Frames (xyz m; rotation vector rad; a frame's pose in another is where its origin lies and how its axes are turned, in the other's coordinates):
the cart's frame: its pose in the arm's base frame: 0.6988 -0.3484 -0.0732 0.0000 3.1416 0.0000
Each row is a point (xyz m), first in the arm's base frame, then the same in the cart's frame.
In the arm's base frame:
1: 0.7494 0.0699 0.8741
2: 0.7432 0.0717 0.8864
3: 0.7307 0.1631 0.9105
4: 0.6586 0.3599 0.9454
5: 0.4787 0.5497 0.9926
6: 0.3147 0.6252 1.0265
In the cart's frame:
1: -0.0506 0.4183 -0.9473
2: -0.0444 0.4201 -0.9596
3: -0.0319 0.5115 -0.9837
4: 0.0402 0.7083 -1.0186
5: 0.2201 0.8981 -1.0658
6: 0.3841 0.9736 -1.0997

